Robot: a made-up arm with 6 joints. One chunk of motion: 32 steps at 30 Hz.
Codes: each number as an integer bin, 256 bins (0 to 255) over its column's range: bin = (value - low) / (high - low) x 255, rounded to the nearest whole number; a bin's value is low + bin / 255 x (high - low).
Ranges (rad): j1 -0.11..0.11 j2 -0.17..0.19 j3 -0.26..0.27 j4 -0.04..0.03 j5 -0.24..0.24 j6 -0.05..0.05
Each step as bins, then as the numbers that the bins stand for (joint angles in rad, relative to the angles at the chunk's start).
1 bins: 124 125 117 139 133 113
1 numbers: -0.0030 0.0065 -0.0168 -0.0018 0.0104 -0.0057
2 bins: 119 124 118 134 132 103
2 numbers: -0.0073 0.0051 -0.0147 -0.0032 0.0085 -0.0096
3 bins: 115 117 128 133 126 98
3 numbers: -0.0108 -0.0048 0.0060 -0.0035 -0.0028 -0.0116
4 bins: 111 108 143 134 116 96
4 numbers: -0.0142 -0.0175 0.0372 -0.0032 -0.0216 -0.0124
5 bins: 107 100 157 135 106 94
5 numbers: -0.0177 -0.0288 0.0663 -0.0029 -0.0405 -0.0131
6 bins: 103 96 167 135 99 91
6 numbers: -0.0211 -0.0345 0.0871 -0.0029 -0.0536 -0.0143
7 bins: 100 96 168 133 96 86
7 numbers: -0.0237 -0.0345 0.0892 -0.0035 -0.0593 -0.0163
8 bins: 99 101 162 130 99 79
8 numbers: -0.0246 -0.0274 0.0767 -0.0043 -0.0536 -0.0190
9 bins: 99 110 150 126 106 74
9 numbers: -0.0246 -0.0147 0.0518 -0.0054 -0.0405 -0.0210
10 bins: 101 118 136 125 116 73
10 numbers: -0.0229 -0.0034 0.0227 -0.0057 -0.0216 -0.0214
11 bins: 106 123 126 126 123 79
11 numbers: -0.0185 0.0036 0.0019 -0.0054 -0.0085 -0.0190
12 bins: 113 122 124 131 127 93
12 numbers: -0.0125 0.0022 -0.0023 -0.0040 -0.0009 -0.0135
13 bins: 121 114 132 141 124 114
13 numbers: -0.0056 -0.0091 0.0144 -0.0013 -0.0066 -0.0053
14 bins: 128 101 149 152 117 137
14 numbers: 0.0004 -0.0274 0.0497 0.0017 -0.0198 0.0037
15 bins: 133 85 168 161 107 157
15 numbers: 0.0047 -0.0500 0.0892 0.0042 -0.0386 0.0116
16 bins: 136 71 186 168 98 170
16 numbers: 0.0073 -0.0698 0.1266 0.0061 -0.0555 0.0167
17 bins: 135 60 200 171 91 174
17 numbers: 0.0065 -0.0853 0.1557 0.0069 -0.0687 0.0182
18 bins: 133 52 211 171 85 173
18 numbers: 0.0047 -0.0966 0.1785 0.0069 -0.0800 0.0178
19 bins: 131 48 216 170 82 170
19 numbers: 0.0030 -0.1022 0.1889 0.0067 -0.0856 0.0167
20 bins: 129 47 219 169 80 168
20 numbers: 0.0013 -0.1036 0.1952 0.0064 -0.0894 0.0159
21 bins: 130 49 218 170 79 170
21 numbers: 0.0022 -0.1008 0.1931 0.0067 -0.0913 0.0167
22 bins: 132 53 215 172 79 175
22 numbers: 0.0039 -0.0952 0.1869 0.0072 -0.0913 0.0186
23 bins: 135 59 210 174 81 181
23 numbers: 0.0065 -0.0867 0.1765 0.0078 -0.0875 0.0210
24 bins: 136 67 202 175 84 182
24 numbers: 0.0073 -0.0754 0.1598 0.0080 -0.0819 0.0214
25 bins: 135 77 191 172 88 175
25 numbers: 0.0065 -0.0613 0.1370 0.0072 -0.0744 0.0186
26 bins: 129 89 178 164 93 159
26 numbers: 0.0013 -0.0444 0.1100 0.0050 -0.0649 0.0124
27 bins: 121 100 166 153 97 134
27 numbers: -0.0056 -0.0288 0.0850 0.0020 -0.0574 0.0025
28 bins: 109 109 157 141 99 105
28 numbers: -0.0160 -0.0161 0.0663 -0.0013 -0.0536 -0.0088
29 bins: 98 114 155 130 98 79
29 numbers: -0.0255 -0.0091 0.0622 -0.0043 -0.0555 -0.0190
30 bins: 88 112 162 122 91 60
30 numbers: -0.0341 -0.0119 0.0767 -0.0065 -0.0687 -0.0265
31 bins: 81 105 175 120 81 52
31 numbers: -0.0401 -0.0218 0.1037 -0.0071 -0.0875 -0.0296
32 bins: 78 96 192 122 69 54
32 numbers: -0.0427 -0.0345 0.1391 -0.0065 -0.1101 -0.0288
